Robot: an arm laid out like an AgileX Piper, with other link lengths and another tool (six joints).
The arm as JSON. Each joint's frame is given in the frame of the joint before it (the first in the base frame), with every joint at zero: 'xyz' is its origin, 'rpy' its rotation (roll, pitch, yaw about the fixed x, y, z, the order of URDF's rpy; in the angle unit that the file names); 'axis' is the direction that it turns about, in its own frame. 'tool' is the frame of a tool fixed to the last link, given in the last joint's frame.
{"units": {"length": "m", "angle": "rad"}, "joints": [
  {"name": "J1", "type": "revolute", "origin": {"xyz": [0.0, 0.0, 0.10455], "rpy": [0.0, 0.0, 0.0]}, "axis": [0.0, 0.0, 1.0]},
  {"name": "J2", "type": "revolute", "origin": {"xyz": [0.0, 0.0, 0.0], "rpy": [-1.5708, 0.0, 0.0]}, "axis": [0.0, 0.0, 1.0]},
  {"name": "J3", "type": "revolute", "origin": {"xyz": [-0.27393, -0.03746, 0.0], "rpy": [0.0, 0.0, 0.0]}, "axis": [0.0, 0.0, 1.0]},
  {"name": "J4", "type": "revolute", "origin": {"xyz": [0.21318, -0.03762, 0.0], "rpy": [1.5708, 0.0, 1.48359]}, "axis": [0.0, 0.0, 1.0]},
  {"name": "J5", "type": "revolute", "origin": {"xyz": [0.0, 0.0, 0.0], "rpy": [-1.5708, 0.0, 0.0]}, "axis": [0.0, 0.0, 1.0]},
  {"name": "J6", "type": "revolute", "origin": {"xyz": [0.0, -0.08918, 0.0], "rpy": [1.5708, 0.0, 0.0]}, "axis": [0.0, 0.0, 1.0]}
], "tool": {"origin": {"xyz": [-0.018, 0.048, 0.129], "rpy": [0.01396, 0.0, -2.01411]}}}
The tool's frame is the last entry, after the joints.
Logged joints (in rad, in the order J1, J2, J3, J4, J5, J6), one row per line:
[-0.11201 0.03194 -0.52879 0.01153 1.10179 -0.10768]
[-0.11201 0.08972 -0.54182 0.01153 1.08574 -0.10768]
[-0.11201 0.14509 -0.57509 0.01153 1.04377 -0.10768]
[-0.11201 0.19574 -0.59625 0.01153 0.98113 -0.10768]
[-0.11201 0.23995 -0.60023 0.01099 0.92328 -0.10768]
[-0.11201 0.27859 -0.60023 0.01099 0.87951 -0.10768]
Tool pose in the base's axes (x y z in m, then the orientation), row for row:
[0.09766 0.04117 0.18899 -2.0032 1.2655 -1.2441]
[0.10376 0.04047 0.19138 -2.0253 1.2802 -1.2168]
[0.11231 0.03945 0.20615 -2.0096 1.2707 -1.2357]
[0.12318 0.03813 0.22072 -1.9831 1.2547 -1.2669]
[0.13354 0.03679 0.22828 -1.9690 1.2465 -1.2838]
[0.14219 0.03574 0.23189 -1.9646 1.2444 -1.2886]
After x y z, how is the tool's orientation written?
As a rotation vector, in radians.
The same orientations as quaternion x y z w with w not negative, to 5 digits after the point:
[-0.72835 0.46013 -0.45235 0.23060]
[-0.73430 0.46416 -0.44117 0.22522]
[-0.73005 0.46162 -0.44890 0.22896]
[-0.72276 0.45729 -0.46174 0.23516]
[-0.71876 0.45502 -0.46863 0.23818]
[-0.71750 0.45447 -0.47061 0.23911]

